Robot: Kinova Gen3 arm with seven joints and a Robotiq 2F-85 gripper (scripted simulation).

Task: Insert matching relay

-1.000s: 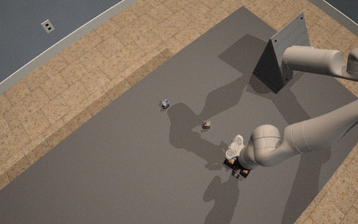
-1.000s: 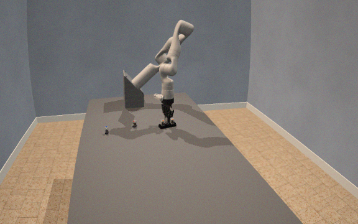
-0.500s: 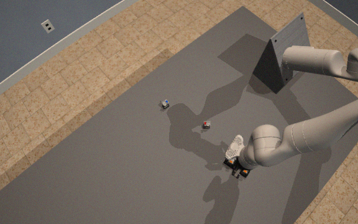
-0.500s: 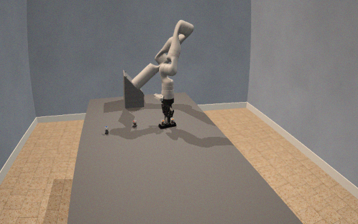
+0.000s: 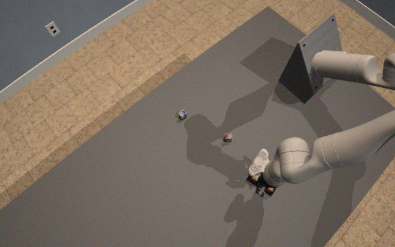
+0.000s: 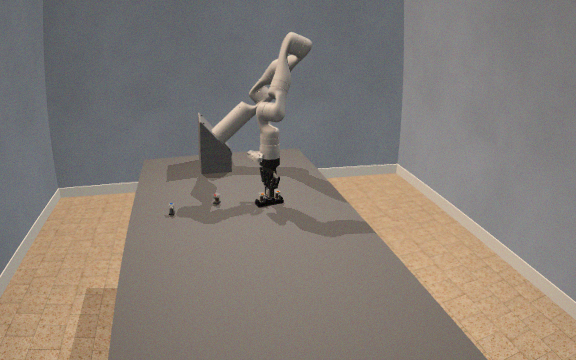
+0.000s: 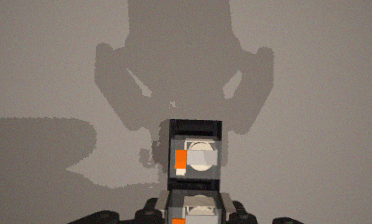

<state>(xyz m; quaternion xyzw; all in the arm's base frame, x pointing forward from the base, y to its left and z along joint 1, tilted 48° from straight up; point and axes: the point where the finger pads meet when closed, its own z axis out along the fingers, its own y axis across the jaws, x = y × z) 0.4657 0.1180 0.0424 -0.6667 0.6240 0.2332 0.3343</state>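
My hand is 4 cm above the black rack.
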